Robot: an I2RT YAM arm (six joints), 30 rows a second.
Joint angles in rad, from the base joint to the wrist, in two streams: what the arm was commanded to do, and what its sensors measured. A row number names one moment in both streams.
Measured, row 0: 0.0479 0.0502 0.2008 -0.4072 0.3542 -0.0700
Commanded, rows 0 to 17: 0.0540 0.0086 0.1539 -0.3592 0.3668 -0.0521; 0.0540 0.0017 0.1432 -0.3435 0.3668 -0.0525; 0.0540 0.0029 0.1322 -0.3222 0.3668 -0.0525; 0.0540 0.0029 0.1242 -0.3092 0.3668 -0.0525; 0.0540 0.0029 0.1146 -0.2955 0.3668 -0.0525; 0.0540 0.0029 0.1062 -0.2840 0.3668 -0.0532; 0.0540 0.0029 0.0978 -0.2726 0.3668 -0.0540; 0.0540 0.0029 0.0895 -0.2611 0.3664 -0.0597; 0.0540 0.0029 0.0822 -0.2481 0.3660 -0.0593; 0.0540 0.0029 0.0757 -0.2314 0.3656 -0.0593; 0.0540 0.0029 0.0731 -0.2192 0.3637 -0.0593; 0.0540 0.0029 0.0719 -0.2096 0.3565 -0.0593; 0.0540 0.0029 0.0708 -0.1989 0.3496 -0.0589; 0.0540 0.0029 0.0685 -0.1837 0.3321 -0.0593; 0.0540 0.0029 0.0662 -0.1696 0.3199 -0.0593; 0.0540 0.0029 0.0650 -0.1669 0.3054 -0.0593; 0.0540 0.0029 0.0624 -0.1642 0.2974 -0.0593; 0.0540 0.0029 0.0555 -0.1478 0.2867 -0.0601
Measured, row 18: 0.0479 0.0166 0.0715 -0.1722 0.3336 -0.0708
